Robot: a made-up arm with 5 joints.
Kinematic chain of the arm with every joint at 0, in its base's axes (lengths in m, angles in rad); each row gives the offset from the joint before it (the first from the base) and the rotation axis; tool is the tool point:
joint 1: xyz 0 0 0.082 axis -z
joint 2: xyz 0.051 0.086 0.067 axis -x
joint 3: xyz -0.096 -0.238 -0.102 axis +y
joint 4: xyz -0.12 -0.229 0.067 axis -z
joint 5: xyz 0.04 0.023 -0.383 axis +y
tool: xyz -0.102 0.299 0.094
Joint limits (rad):
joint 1: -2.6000..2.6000
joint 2: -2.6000..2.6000
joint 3: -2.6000..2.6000
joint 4: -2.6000..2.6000
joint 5: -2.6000..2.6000
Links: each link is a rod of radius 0.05 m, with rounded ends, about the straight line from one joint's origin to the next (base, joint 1, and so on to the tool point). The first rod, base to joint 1, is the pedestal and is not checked.
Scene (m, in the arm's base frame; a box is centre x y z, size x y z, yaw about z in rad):
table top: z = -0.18
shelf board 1: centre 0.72 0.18 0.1 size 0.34 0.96 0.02 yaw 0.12
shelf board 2: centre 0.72 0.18 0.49 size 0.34 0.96 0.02 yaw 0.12
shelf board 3: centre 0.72 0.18 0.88 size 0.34 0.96 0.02 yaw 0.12
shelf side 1: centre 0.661 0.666 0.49 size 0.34 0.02 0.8 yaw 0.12
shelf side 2: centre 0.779 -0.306 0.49 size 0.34 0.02 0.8 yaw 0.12
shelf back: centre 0.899 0.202 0.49 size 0.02 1 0.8 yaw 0.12
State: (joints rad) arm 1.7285 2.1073 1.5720 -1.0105 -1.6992
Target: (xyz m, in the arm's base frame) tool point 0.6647 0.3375 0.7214
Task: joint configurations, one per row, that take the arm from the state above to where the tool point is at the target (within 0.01 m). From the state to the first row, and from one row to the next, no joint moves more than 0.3 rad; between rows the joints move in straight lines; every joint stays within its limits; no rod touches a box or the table.
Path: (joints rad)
1: 1.7056 1.8586 1.4139 -0.9157 -1.7691
2: 1.6827 1.6099 1.2559 -0.8209 -1.8389
3: 1.6599 1.3612 1.0978 -0.7262 -1.9088
4: 1.6370 1.1125 0.9397 -0.6314 -1.9787
5: 1.6909 1.2737 0.9815 -0.8894 -1.9114
6: 1.7449 1.4349 1.0233 -1.1474 -1.8441
7: 1.7988 1.5961 1.0651 -1.4054 -1.7769
8: 1.8527 1.7573 1.1068 -1.6634 -1.7096
9: 1.9066 1.9185 1.1486 -1.9214 -1.6423
10: 1.9606 2.0797 1.1904 -2.1794 -1.5751

